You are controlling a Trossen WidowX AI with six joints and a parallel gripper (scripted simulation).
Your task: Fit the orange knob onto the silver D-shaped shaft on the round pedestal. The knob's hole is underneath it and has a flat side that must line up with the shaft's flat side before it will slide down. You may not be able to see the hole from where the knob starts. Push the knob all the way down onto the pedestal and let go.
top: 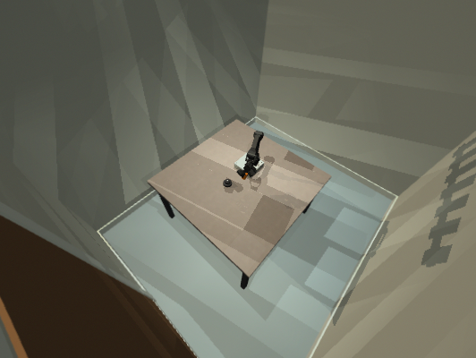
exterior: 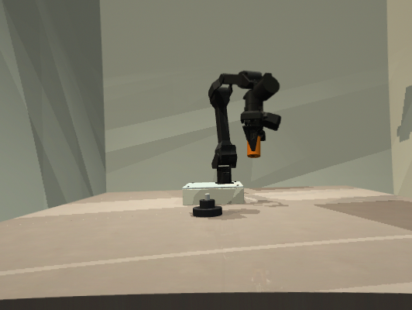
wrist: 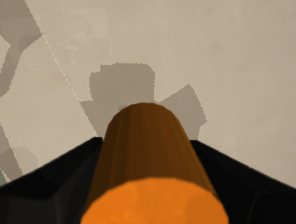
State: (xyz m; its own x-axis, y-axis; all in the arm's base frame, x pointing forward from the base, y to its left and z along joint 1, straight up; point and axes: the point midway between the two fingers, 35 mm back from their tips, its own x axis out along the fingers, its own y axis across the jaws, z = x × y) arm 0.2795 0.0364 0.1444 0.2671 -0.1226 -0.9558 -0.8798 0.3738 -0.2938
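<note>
The orange knob lies 30 mm above my gripper tip and 10 mm behind it. Round my gripper tip: round pedestal: 160 mm to the right, 140 mm below, 30 mm ahead.
</note>
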